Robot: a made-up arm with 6 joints. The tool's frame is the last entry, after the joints.
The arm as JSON. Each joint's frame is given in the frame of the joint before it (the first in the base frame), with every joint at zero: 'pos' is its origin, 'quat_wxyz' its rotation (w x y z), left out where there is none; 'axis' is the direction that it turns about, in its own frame. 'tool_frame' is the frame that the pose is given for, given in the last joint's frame.
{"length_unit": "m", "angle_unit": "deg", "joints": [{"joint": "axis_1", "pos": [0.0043, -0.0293, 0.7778], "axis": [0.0, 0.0, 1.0]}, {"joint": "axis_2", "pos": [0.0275, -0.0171, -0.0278], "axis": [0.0, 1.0, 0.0]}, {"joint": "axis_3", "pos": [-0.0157, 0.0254, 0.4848], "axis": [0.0, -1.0, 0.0]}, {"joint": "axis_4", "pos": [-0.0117, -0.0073, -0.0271], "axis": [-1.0, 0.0, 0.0]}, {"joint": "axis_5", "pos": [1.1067, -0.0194, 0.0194], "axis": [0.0, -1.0, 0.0]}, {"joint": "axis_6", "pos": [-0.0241, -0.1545, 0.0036], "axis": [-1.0, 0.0, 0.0]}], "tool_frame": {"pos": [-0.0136, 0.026, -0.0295], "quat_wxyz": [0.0, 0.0, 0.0, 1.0]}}
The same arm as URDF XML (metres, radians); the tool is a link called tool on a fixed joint. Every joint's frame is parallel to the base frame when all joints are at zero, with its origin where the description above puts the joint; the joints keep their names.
<robot name="arm">
<joint name="tool_fixed" type="fixed"><parent link="link6"/><child link="tool"/><origin xyz="-0.0136 0.026 -0.0295" rpy="0 0 3.1416"/></joint>
<joint name="axis_6" type="continuous"><parent link="link5"/><child link="link6"/><origin xyz="-0.0241 -0.1545 0.0036" rpy="0 0 0"/><axis xyz="-1 0 0"/></joint>
<joint name="axis_5" type="continuous"><parent link="link4"/><child link="link5"/><origin xyz="1.1067 -0.0194 0.0194" rpy="0 0 0"/><axis xyz="0 -1 0"/></joint>
<joint name="axis_4" type="continuous"><parent link="link3"/><child link="link4"/><origin xyz="-0.0117 -0.0073 -0.0271" rpy="0 0 0"/><axis xyz="-1 0 0"/></joint>
<joint name="axis_3" type="continuous"><parent link="link2"/><child link="link3"/><origin xyz="-0.0157 0.0254 0.4848" rpy="0 0 0"/><axis xyz="0 -1 0"/></joint>
<joint name="axis_2" type="continuous"><parent link="link1"/><child link="link2"/><origin xyz="0.0275 -0.0171 -0.0278" rpy="0 0 0"/><axis xyz="0 1 0"/></joint>
<joint name="axis_1" type="continuous"><parent link="base_link"/><child link="link1"/><origin xyz="0.0043 -0.0293 0.7778" rpy="0 0 0"/><axis xyz="0 0 1"/></joint>
<link name="base_link"/>
<link name="link1"/>
<link name="link2"/>
<link name="link3"/>
<link name="link4"/>
<link name="link5"/>
<link name="link6"/>
<link name="tool"/>
</robot>

